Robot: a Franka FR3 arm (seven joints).
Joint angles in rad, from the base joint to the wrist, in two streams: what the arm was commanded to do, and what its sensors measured. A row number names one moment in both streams.
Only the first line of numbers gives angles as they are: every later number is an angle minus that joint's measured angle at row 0.
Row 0, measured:
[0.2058, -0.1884, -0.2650, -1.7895, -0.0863, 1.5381, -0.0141]
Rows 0 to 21, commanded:
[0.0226, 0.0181, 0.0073, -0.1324, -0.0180, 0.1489, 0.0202]
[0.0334, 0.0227, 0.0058, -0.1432, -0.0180, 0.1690, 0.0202]
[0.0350, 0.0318, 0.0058, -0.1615, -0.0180, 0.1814, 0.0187]
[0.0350, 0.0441, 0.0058, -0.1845, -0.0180, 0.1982, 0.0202]
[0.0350, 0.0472, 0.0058, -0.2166, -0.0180, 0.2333, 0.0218]
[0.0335, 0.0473, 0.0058, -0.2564, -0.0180, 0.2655, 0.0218]
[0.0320, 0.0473, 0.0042, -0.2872, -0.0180, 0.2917, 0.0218]
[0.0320, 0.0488, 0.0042, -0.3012, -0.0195, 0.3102, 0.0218]
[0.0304, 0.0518, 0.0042, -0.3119, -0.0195, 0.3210, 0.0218]
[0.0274, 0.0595, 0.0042, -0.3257, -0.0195, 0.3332, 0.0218]
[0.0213, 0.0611, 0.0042, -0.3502, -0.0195, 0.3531, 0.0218]
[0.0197, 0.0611, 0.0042, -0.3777, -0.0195, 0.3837, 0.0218]
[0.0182, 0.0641, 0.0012, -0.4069, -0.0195, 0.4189, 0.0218]
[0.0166, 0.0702, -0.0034, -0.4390, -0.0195, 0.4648, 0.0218]
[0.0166, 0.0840, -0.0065, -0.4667, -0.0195, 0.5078, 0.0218]
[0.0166, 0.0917, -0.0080, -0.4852, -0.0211, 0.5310, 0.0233]
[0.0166, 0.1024, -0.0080, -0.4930, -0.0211, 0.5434, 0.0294]
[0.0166, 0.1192, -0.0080, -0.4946, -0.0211, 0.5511, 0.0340]
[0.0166, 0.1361, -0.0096, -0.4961, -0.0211, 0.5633, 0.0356]
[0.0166, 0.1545, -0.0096, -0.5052, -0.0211, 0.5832, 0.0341]
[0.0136, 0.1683, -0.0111, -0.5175, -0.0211, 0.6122, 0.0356]
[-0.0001, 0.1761, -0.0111, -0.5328, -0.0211, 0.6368, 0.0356]
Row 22, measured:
[0.0220, 0.1485, -0.0142, -0.4908, -0.0047, 0.5572, 0.0150]
